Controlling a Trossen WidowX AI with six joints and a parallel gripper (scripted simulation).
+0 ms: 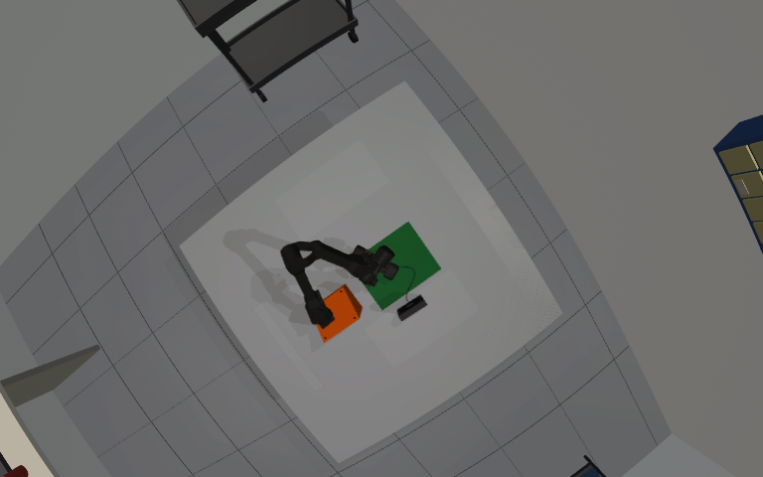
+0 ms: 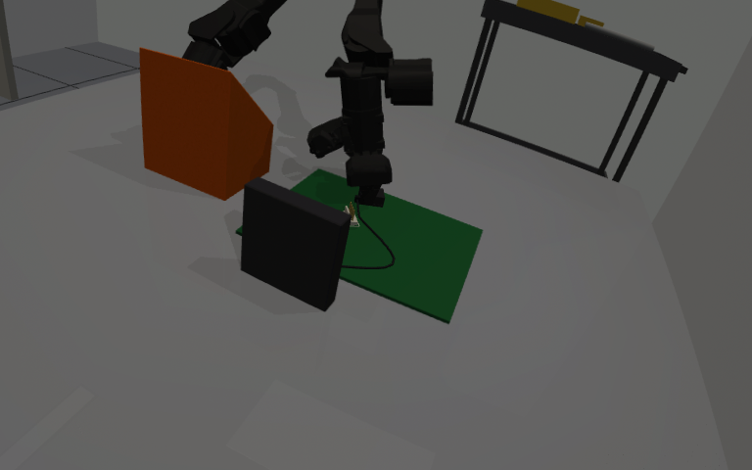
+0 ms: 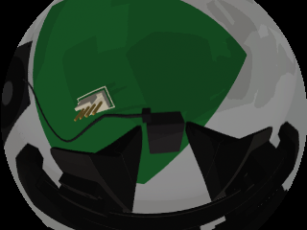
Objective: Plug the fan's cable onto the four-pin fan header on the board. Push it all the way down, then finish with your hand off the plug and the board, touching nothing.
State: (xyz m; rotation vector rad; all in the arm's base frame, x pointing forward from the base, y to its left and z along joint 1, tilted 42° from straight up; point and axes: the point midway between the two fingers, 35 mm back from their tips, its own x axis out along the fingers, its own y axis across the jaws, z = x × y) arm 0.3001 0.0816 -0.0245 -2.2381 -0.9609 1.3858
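My gripper tip is now 10 mm short of the black plug. From my gripper tip the other things lie so: green board: 80 mm to the right, 30 mm ahead, 20 mm below; then black square fan: 240 mm to the right, 50 mm above, 20 mm behind; then white four-pin header: 70 mm to the right, 10 mm below, 10 mm behind.
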